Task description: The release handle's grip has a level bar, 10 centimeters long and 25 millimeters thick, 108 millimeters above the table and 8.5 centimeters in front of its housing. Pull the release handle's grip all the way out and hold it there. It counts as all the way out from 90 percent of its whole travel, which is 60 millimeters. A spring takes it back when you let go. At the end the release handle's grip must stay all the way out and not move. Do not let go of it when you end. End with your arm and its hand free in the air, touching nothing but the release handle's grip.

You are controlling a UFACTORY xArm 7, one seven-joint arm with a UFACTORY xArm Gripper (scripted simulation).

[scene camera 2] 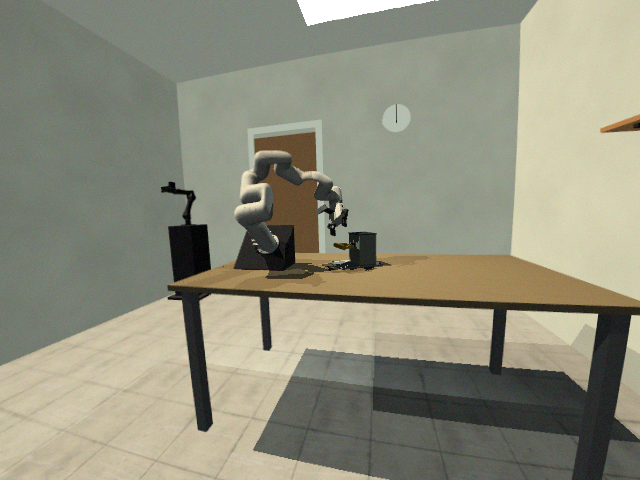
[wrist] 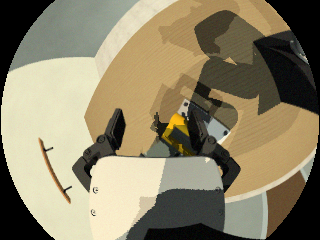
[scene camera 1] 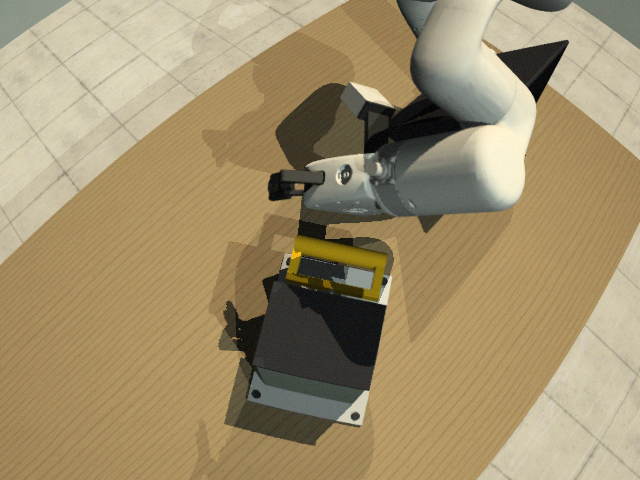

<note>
The pictures show: my gripper and a base plate.
My gripper is seen too in the wrist view.
</note>
